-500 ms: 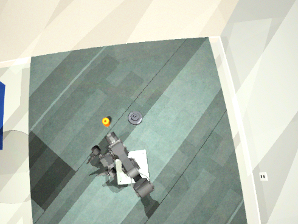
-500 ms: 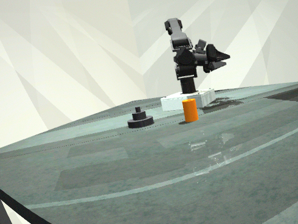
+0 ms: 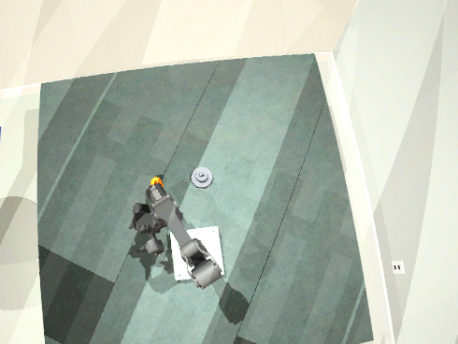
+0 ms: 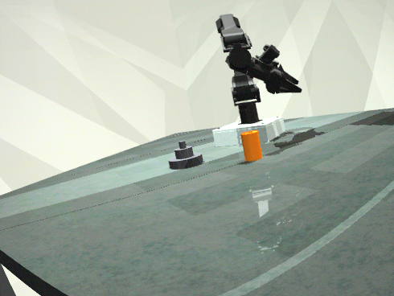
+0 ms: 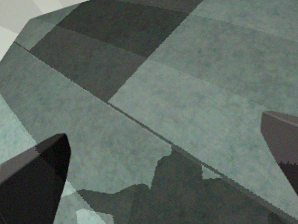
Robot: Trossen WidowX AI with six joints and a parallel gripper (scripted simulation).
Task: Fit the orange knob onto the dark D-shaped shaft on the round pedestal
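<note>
Right now the orange knob is 23 cm ahead of my gripper tip, 11 cm below it and 6 cm to the right of it. Also, from my gripper tip: dark pedestal 26 cm ahead, 24 cm to the right, 11 cm below.
</note>
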